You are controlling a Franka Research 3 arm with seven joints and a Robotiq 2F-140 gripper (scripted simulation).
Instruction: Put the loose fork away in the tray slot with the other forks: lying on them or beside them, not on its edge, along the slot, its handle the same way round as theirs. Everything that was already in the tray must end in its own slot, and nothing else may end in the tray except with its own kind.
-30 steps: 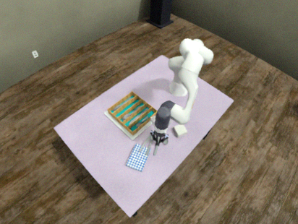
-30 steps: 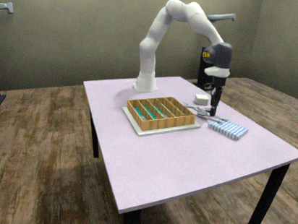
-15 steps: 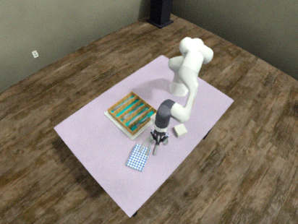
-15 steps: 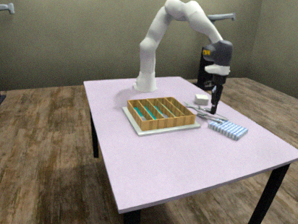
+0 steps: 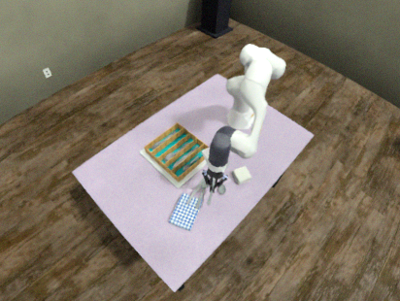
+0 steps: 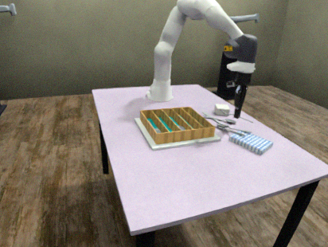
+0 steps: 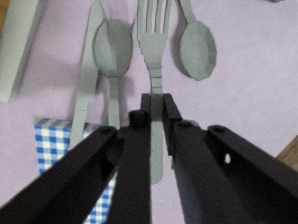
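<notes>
The knife is 80 mm below my hand, 70 mm to the right of it and 60 mm ahead of it. From my hand the other things lie so: white block 210 mm behind, 80 mm below, 50 mm to the left; wooden tray 330 mm to the right, 60 mm below, 60 mm behind; napkin 170 mm ahead, 80 mm below, 30 mm to the right.
</notes>
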